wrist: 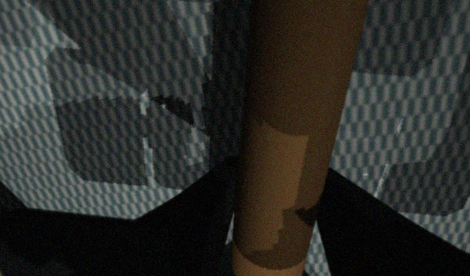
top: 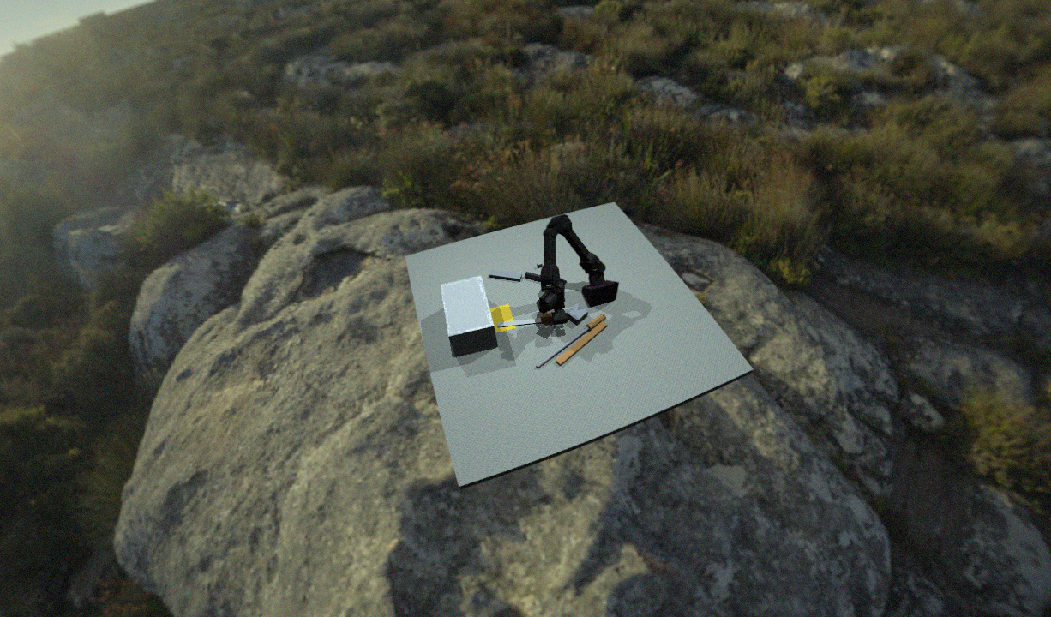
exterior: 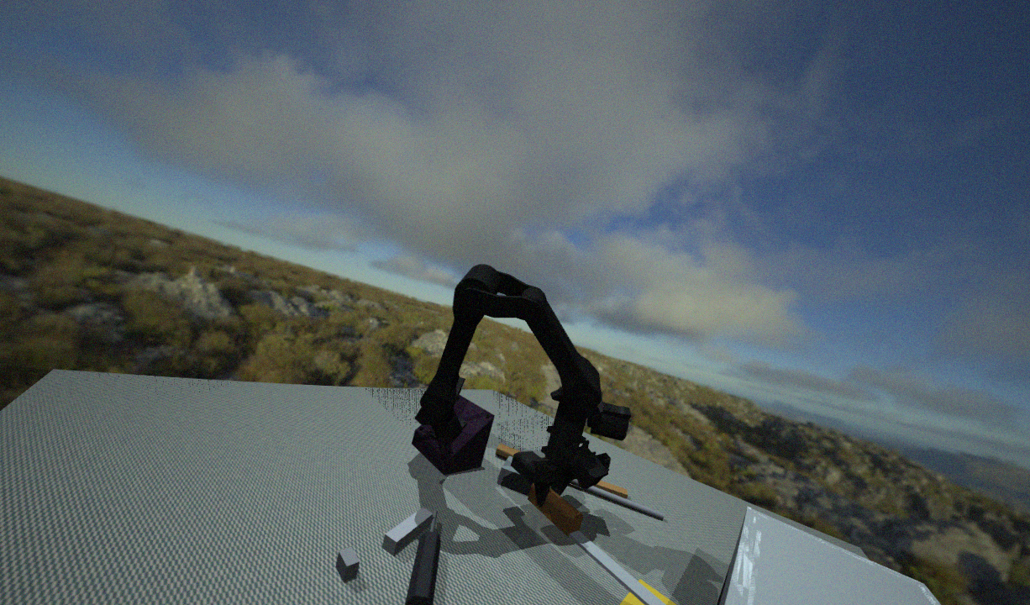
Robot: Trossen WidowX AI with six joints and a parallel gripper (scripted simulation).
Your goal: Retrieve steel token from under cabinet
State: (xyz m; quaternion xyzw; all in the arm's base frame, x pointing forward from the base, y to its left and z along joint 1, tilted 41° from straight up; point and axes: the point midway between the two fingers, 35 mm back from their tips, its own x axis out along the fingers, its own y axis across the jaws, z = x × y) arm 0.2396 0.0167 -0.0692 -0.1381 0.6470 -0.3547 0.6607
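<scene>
The grey block is 90 mm behind my gripper tip, 30 mm to the left of it and 10 mm above it. From my gripper tip the other things lie so: grey bar: 250 mm to the right, 80 mm behind; small grey cube: 350 mm to the right, 70 mm behind; wooden stick: 170 mm to the left, 40 mm behind.
</scene>
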